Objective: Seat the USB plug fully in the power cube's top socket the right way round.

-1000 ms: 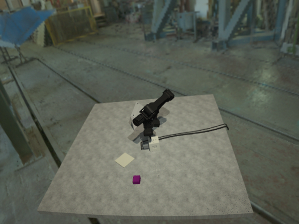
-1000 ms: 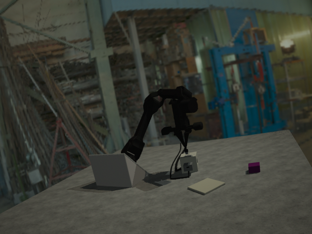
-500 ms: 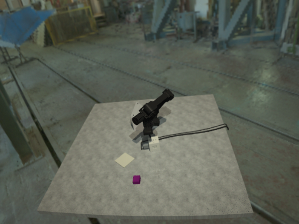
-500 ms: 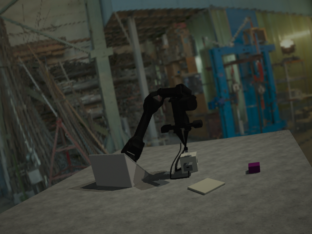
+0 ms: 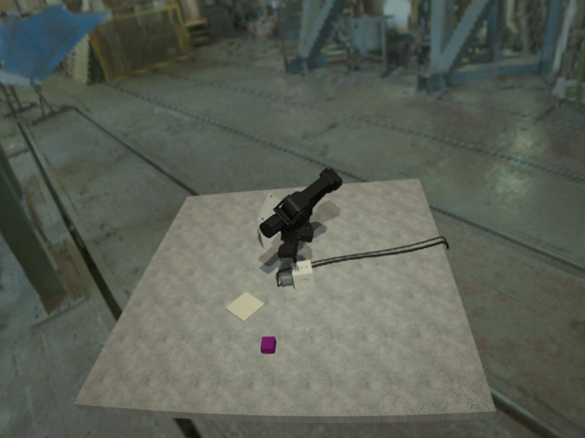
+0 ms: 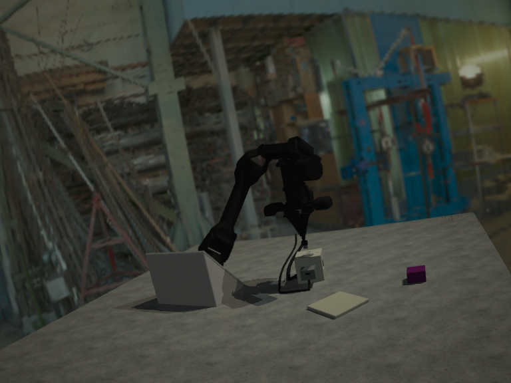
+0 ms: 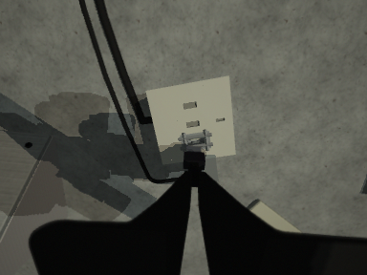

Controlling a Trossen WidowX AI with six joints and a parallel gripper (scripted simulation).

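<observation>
The black USB plug is 20 mm below my gripper tip. From my gripper tip the other things lie so: cream flat tile 120 mm ahead, 190 mm to the right, 130 mm below; then small purple block 310 mm ahead, 80 mm to the right, 120 mm below.
</observation>
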